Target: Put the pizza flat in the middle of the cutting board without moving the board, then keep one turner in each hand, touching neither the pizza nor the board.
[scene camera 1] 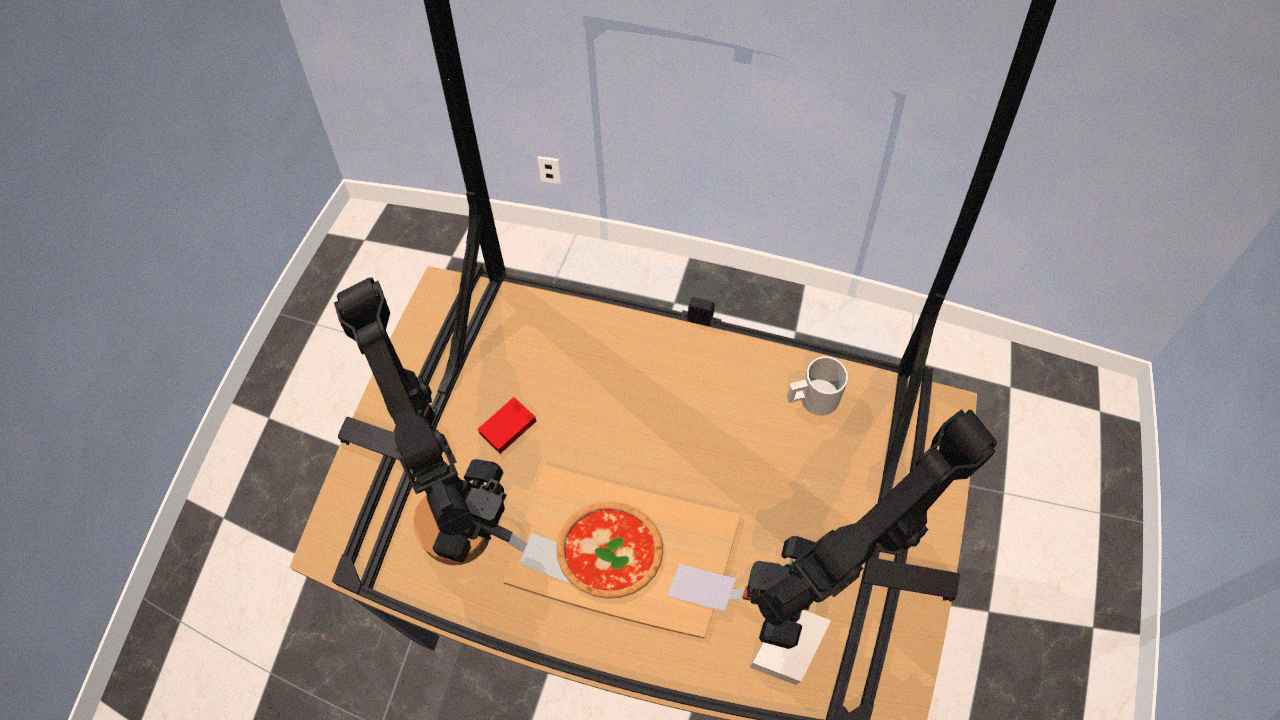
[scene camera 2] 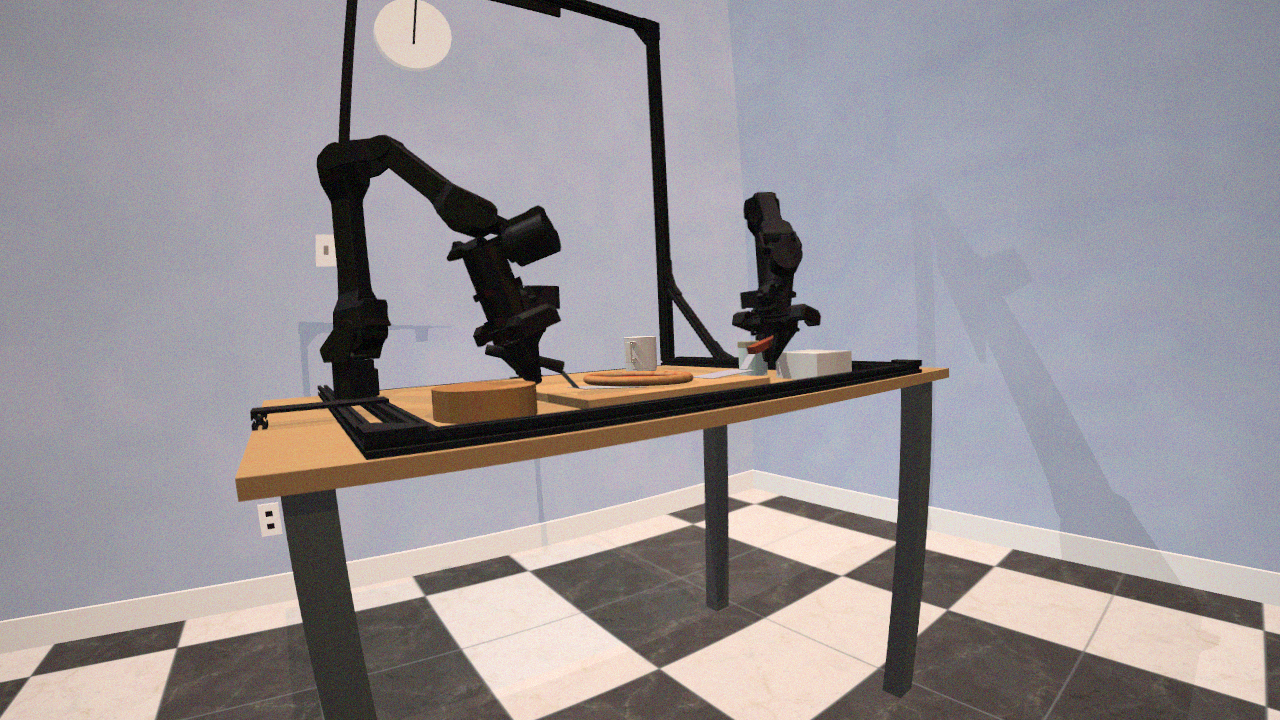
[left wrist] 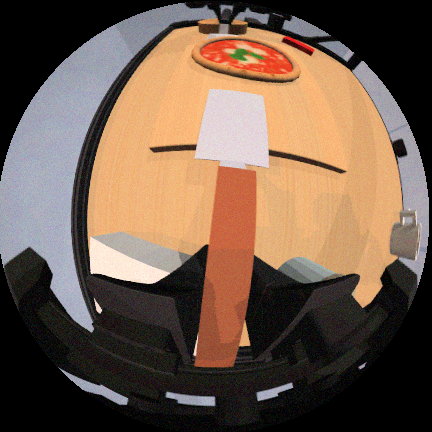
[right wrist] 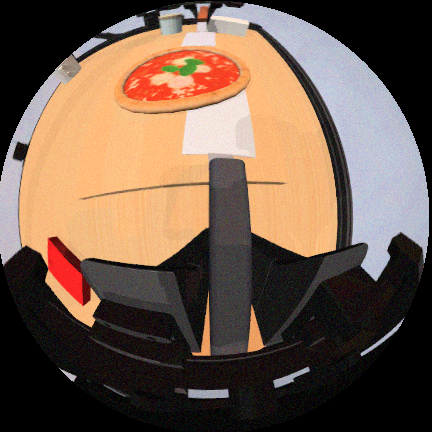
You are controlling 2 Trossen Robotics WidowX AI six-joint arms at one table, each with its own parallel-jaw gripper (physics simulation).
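Observation:
The pizza [scene camera 1: 610, 548] [scene camera 2: 638, 377] [left wrist: 245, 57] [right wrist: 182, 80] lies about level over the middle of the cutting board [scene camera 1: 689, 528], slightly left of centre in scene camera 1. My left gripper [scene camera 1: 751, 592] [left wrist: 222, 250] is shut on the orange-handled turner [left wrist: 232, 215]; its blade [scene camera 1: 700, 586] is over the board's right part, apart from the pizza. My right gripper [scene camera 1: 492, 530] [right wrist: 222, 232] is shut on the dark-handled turner [right wrist: 229, 200]; its blade [scene camera 1: 537, 553] reaches under the pizza's left rim, its tip hidden. Whether either blade touches the board I cannot tell.
A red block [scene camera 1: 507, 424] [right wrist: 67, 272] lies behind the board at left, and a mug [scene camera 1: 823, 394] [scene camera 2: 640, 351] stands far right. A white box [scene camera 1: 801, 658] [scene camera 2: 816, 362] and a pale green pot [right wrist: 171, 24] are near my left gripper. A round brown block [scene camera 1: 425, 528] [scene camera 2: 483, 402] is beneath my right gripper.

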